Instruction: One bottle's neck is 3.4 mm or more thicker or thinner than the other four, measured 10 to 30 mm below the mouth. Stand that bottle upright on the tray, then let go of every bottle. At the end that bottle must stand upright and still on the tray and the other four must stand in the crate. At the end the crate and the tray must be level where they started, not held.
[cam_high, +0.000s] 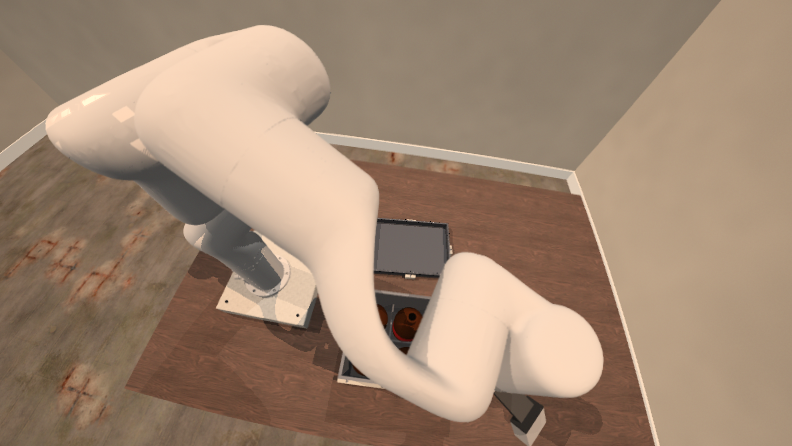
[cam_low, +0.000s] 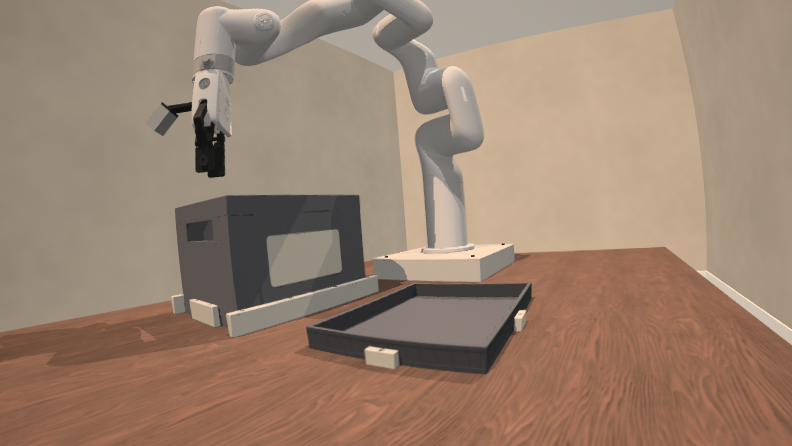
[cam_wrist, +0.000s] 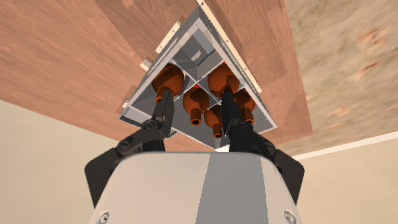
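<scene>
Now: the dark grey crate 8 cm behind my hand, 6 cm to the left of it and 16 cm below it. Also, from my hand: dark tray: 3 cm behind, 35 cm to the left, 23 cm below; then brown bottle: 7 cm behind, 10 cm to the left, 15 cm below.
</scene>
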